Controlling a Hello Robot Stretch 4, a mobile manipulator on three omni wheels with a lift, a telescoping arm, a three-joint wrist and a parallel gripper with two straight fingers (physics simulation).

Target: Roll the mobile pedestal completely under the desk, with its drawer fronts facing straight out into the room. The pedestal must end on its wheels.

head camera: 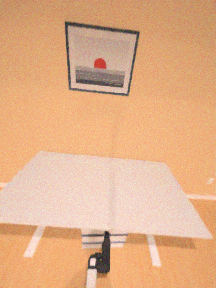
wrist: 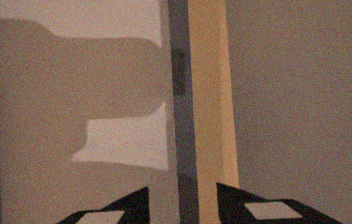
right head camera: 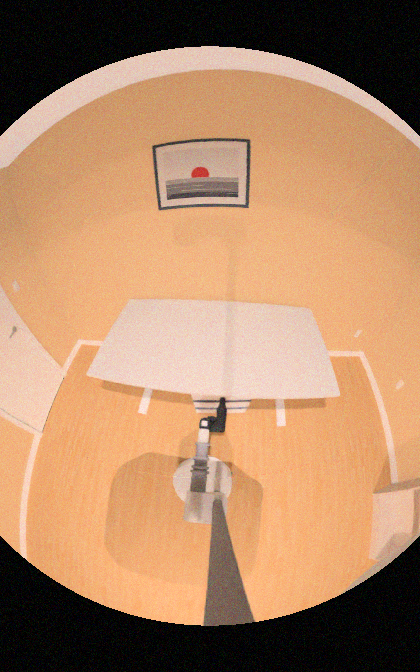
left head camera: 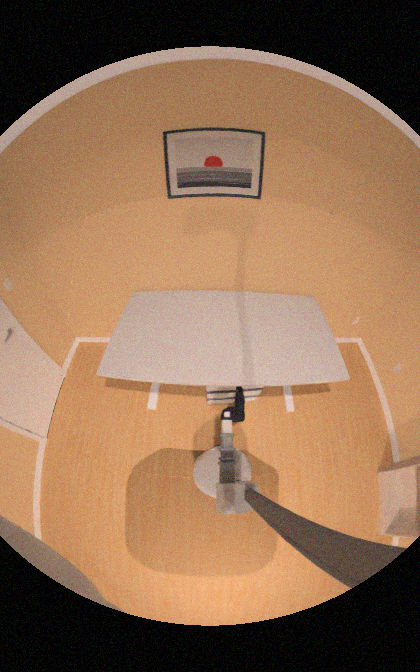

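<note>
The white pedestal [head camera: 92,240] [left head camera: 217,396] [right head camera: 240,404] shows below the desk's front edge, between the desk legs, its dark-striped drawer fronts facing the robot. Its rear is hidden under the white desk [head camera: 60,190] [left head camera: 190,340] [right head camera: 175,345]. Its wheels do not show. In the wrist view, a pale shadowed surface [wrist: 110,75], apparently a drawer front, borders a dark upright bar [wrist: 185,135]. My gripper [head camera: 106,233] [left head camera: 239,389] [right head camera: 222,400] [wrist: 183,202] is open at the pedestal's front. Its fingertips stand apart on either side of the bar, with visible gaps.
Desk legs [head camera: 35,242] [head camera: 153,250] stand left and right of the pedestal. My round base [left head camera: 205,475] [right head camera: 182,477] is in front of the desk. A pale box-like unit [left head camera: 397,495] [right head camera: 387,520] stands at the right, a door [left head camera: 25,370] at the left.
</note>
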